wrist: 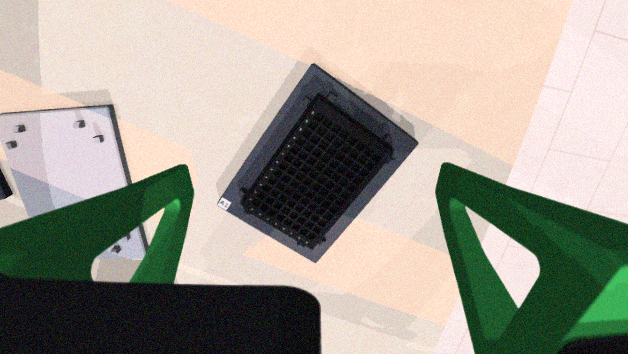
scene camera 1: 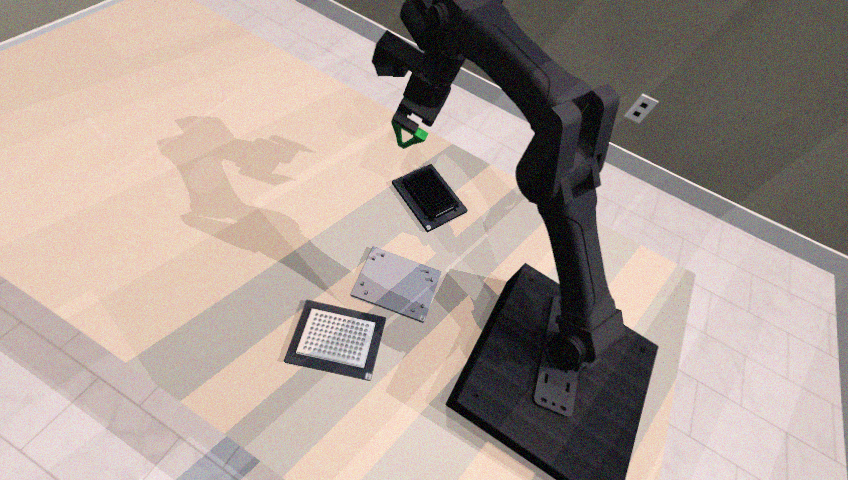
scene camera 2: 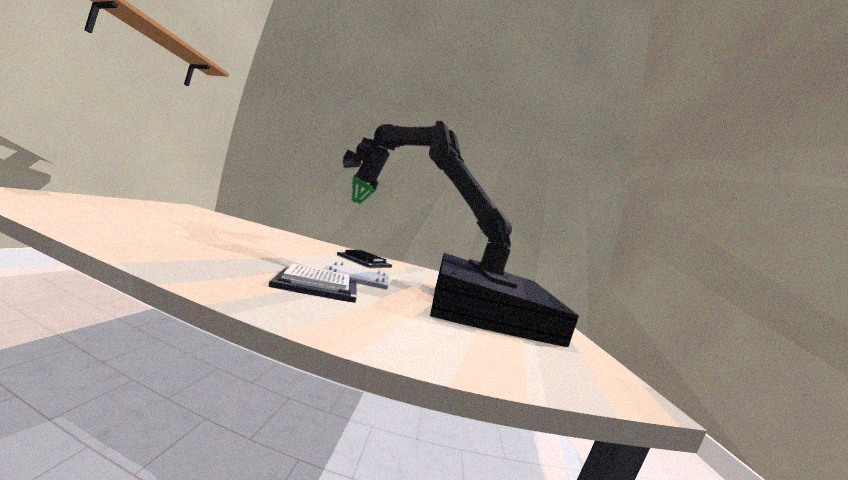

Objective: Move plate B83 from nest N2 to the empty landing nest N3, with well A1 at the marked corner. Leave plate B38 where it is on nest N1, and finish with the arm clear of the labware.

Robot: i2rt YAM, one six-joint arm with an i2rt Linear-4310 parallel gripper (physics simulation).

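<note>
A black well plate [scene camera 1: 428, 190] [wrist: 320, 172] sits in a dark nest [scene camera 1: 443, 221] [wrist: 313, 80], whose A1 label is at its left corner in the wrist view. A white well plate [scene camera 1: 338, 337] [scene camera 2: 315, 275] sits in another dark nest [scene camera 1: 374, 343] [scene camera 2: 312, 292]. The light grey nest [scene camera 1: 395, 282] [scene camera 2: 373, 277] [wrist: 80, 165] between them is empty, with small posts and a corner label. Plate and nest numbers are not readable. My gripper [scene camera 1: 410, 141] [scene camera 2: 358, 198] [wrist: 314, 177] is open and empty, high above the black plate, which shows between the green fingers and turned relative to them.
The arm's black base block [scene camera 1: 505, 380] [scene camera 2: 499, 303] stands right of the nests in both scene views. The table [scene camera 1: 107, 196] [scene camera 2: 416, 404] ends beyond the black plate's nest. A wall shelf [scene camera 2: 160, 35] is at the upper left in scene view 2.
</note>
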